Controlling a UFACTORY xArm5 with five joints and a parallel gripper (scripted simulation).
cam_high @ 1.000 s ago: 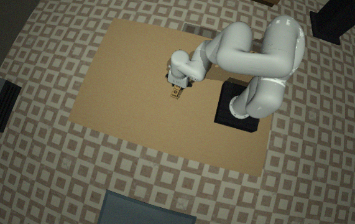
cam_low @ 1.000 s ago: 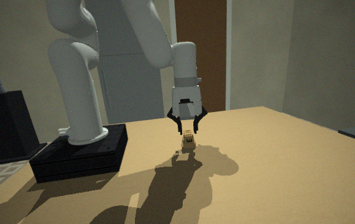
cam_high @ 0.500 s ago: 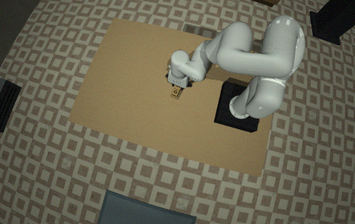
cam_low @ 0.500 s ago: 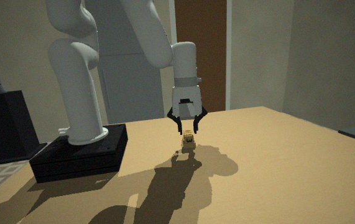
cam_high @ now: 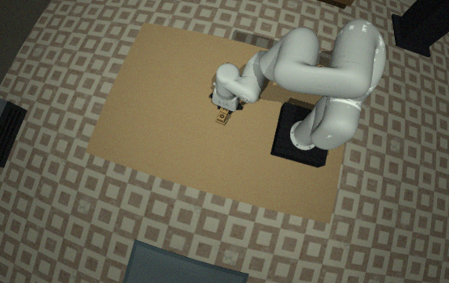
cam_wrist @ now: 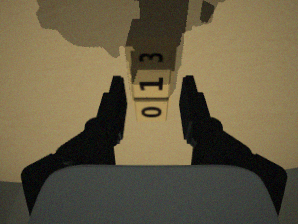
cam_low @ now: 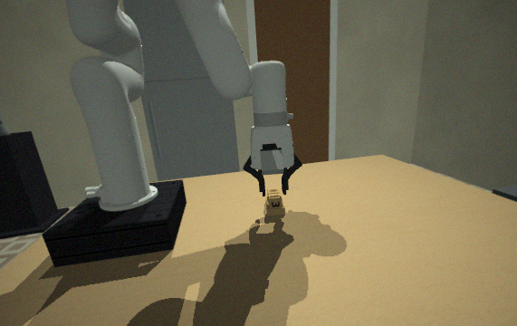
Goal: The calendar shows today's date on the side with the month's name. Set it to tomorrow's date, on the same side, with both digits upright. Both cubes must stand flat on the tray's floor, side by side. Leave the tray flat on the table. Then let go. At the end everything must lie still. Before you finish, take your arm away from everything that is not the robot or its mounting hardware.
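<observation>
Right now the wooden date cube is 40 mm below my hand. Round my hand: wooden calendar tray (20 mm to the left, 60 mm below).
</observation>
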